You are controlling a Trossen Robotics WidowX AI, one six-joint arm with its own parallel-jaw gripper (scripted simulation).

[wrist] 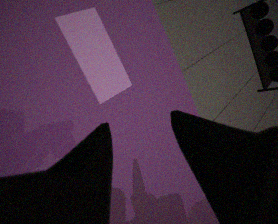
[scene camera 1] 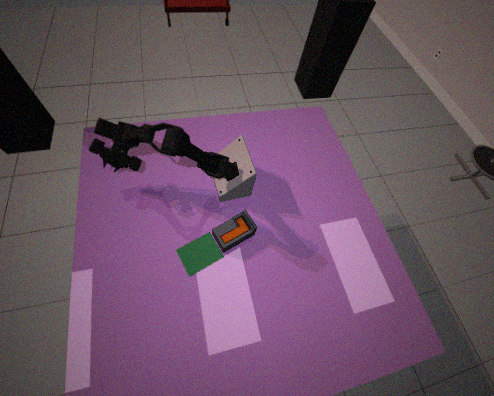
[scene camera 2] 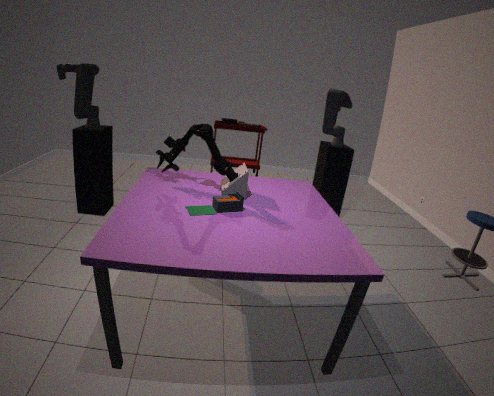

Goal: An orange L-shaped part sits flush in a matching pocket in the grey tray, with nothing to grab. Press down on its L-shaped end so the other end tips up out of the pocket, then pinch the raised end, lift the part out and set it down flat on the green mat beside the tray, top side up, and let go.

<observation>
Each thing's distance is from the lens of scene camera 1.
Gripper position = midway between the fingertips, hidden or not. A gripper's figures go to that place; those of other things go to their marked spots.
my gripper (scene camera 1: 109, 169): 116 cm
green mat (scene camera 1: 195, 256): 101 cm
</observation>
